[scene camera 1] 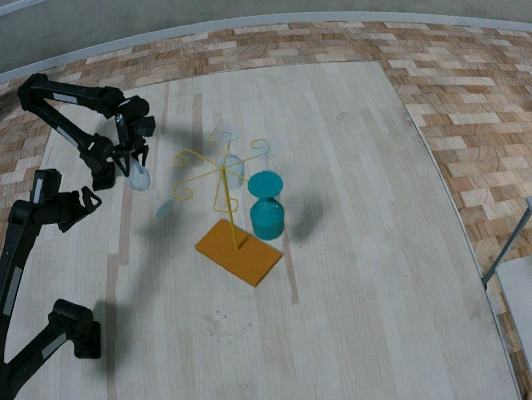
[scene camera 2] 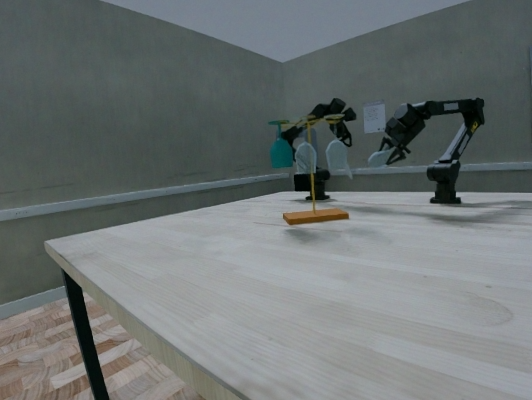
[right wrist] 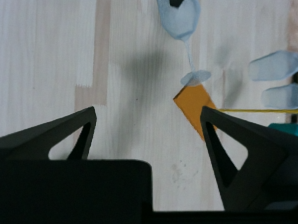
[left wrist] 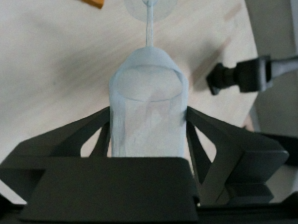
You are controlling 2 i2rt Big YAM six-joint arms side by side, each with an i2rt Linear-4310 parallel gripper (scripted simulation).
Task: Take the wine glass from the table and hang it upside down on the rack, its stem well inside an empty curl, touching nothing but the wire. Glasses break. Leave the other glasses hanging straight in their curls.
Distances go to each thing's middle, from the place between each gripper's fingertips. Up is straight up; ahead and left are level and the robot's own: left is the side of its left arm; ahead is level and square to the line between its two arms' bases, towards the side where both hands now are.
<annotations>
Right now my right hand (scene camera 1: 89, 209) is 150 mm to the right of the clear wine glass (scene camera 1: 139, 179), 140 mm short of it and 120 mm above it. Round my right hand: teal glass (scene camera 1: 267, 215) 460 mm ahead, 40 mm to the right, 10 mm below; then yellow wire rack (scene camera 1: 251, 260) 370 mm ahead, 120 mm below, 30 mm to the left.
Now: left hand 50 mm short of the clear wine glass, 60 mm to the left of it and 20 mm above it. From my left hand the other things lie so: teal glass (370 mm ahead, 240 mm to the right, 90 mm above); yellow wire rack (280 mm ahead, 170 mm to the right, 20 mm below).
</annotations>
